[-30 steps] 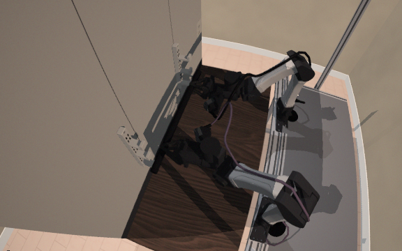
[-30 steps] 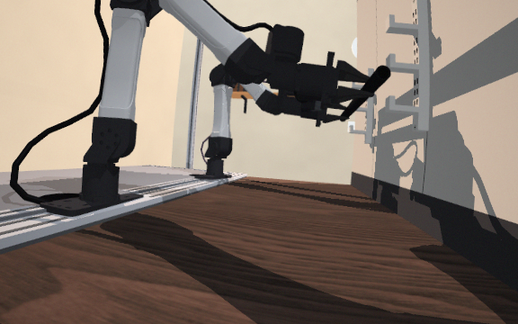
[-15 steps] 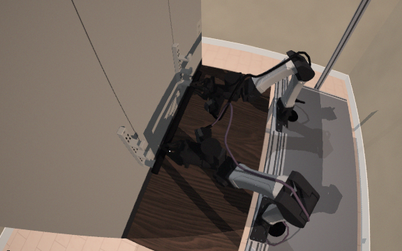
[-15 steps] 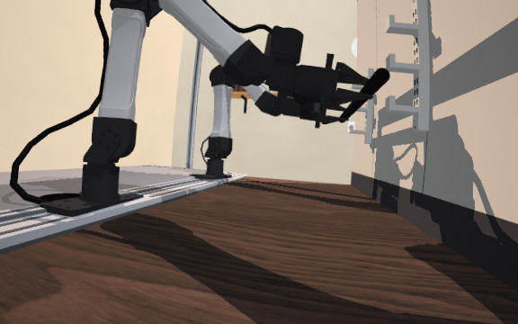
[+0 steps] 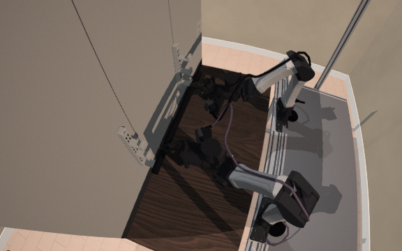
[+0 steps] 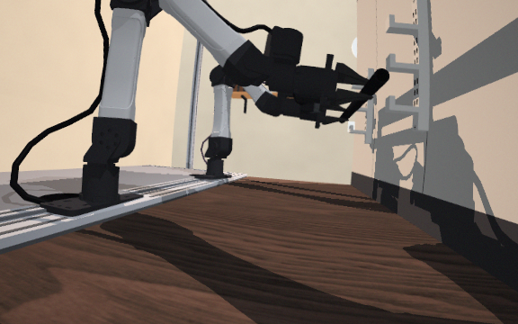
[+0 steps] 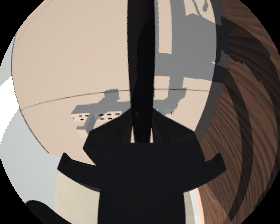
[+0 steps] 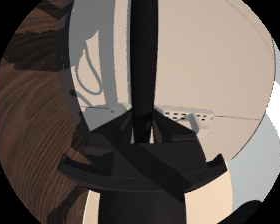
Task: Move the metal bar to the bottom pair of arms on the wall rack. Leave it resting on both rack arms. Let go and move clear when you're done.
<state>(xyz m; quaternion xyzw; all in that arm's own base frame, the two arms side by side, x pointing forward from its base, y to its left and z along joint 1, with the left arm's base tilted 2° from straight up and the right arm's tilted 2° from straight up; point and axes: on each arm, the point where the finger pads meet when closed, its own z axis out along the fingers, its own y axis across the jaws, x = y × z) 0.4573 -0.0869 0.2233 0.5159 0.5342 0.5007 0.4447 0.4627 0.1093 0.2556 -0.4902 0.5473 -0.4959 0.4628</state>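
My right gripper is now 15 cm to the right of the black metal bar. Also, from my right hand: wall (20 cm ahead, 20 cm above, 13 cm to the left).
The black metal bar is 150 mm to the right of my left hand. Round my left hand: wall 210 mm ahead, 210 mm above, 170 mm to the right.
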